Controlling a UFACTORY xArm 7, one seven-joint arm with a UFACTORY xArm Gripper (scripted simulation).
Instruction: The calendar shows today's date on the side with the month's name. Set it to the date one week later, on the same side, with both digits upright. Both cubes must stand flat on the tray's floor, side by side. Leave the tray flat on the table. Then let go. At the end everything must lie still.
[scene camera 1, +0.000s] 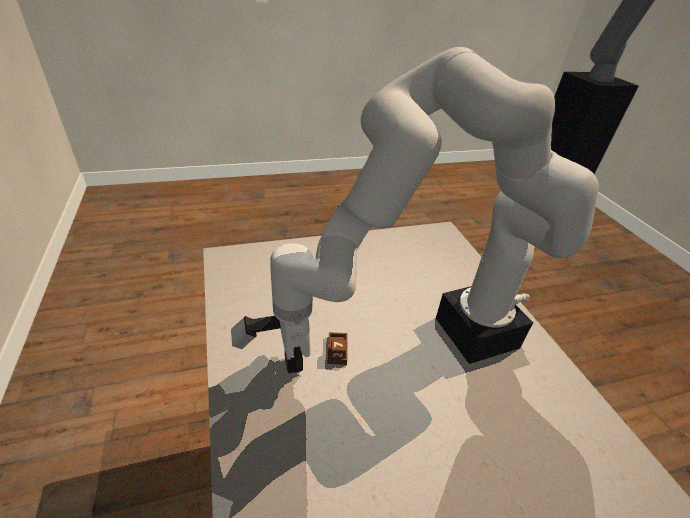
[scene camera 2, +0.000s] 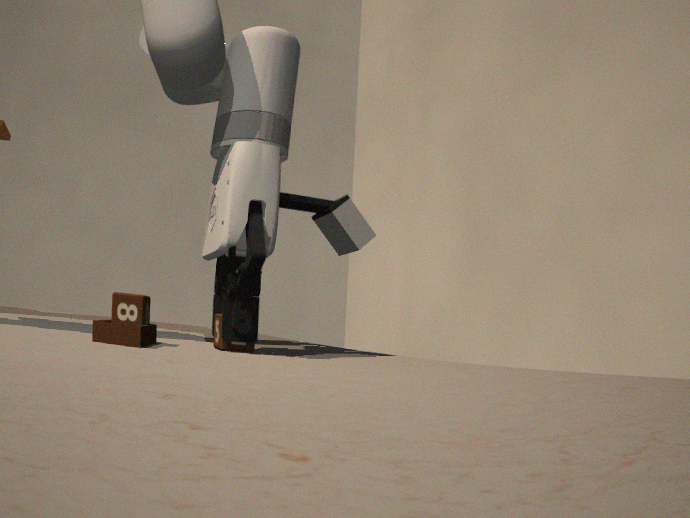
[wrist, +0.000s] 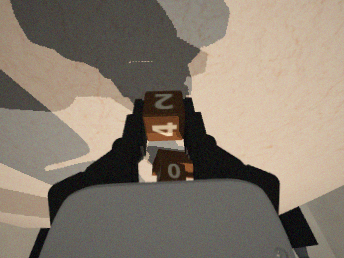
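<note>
On scene camera 2 you'd have my gripper (scene camera 2: 233, 340), and there's a brown calendar tray (scene camera 2: 140, 336) there too. Scene camera 1 shows my gripper as well (scene camera 1: 293, 363), and so does the wrist view, where it's the gripper (wrist: 164, 110) again.
</note>
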